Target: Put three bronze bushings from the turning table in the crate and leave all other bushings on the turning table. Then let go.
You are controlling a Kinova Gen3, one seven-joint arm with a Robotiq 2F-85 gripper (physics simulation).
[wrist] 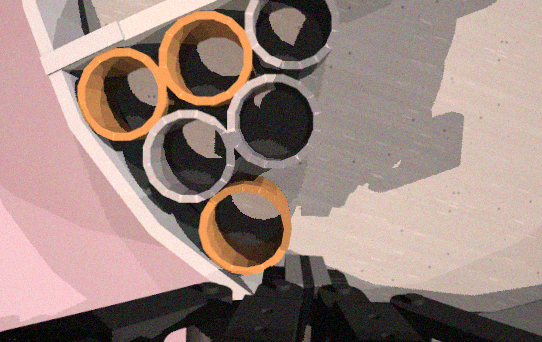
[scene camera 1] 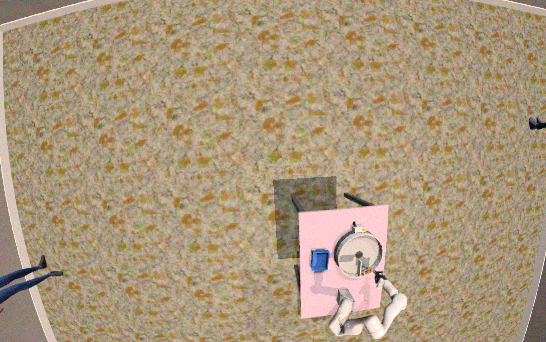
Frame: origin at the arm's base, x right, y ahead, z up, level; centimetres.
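Where they show: gripper, fingertip midpoint: (wrist: 301,281) (scene camera 1: 373,270); arm's base, link origin: (scene camera 1: 347,303).
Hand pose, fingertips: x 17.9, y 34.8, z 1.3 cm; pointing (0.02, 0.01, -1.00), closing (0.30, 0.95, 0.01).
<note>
Each offset is from my fingertips to the centre of the thing. "*": to the spot under its first point. Level surfaces: height alone.
The turning table @[dx -13.4, dy +12.5, dz -6.4 cm] (scene camera 1: 352,244) (wrist: 490,240) holds several upright bushings near its rim. In the wrist view, three are bronze: one at the far left (wrist: 90,102), one beside it @[dx -9.1, dy -1.7, dz -4.4 cm] (wrist: 167,56), and one @[dx -1.8, dy -1.8, dz -4.4 cm] (wrist: 276,196) nearest the fingers. Three are grey: one @[dx -5.4, dy -3.4, dz -4.4 cm] (wrist: 154,156) between the bronze ones, one @[dx -5.9, dy +0.4, dz -4.4 cm] (wrist: 233,120) to its right, and one @[dx -9.6, dy +2.1, dz -4.4 cm] (wrist: 250,25) at the top edge. My gripper (scene camera 1: 378,274) (wrist: 301,281) is shut and empty, at the table's lower right rim, just right of the nearest bronze bushing; its height is hard to tell. The blue crate @[dx -47.8, dy +5.1, dz -9.1 cm] (scene camera 1: 313,260) stands left of the turning table; no bushing shows in it.
A pale bar @[* dx -11.8, dy +1.7, dz -2.8 cm] (scene camera 1: 360,267) (wrist: 85,47) lies across the turning table beside the bushings. A small white box @[* dx -17.5, dy +36.1, dz -6.1 cm] (scene camera 1: 359,229) with a yellow spot stands at its back rim. All stand on a pink table @[dz -11.6 cm] (scene camera 1: 320,225). Legs of people show at the far left and far right.
</note>
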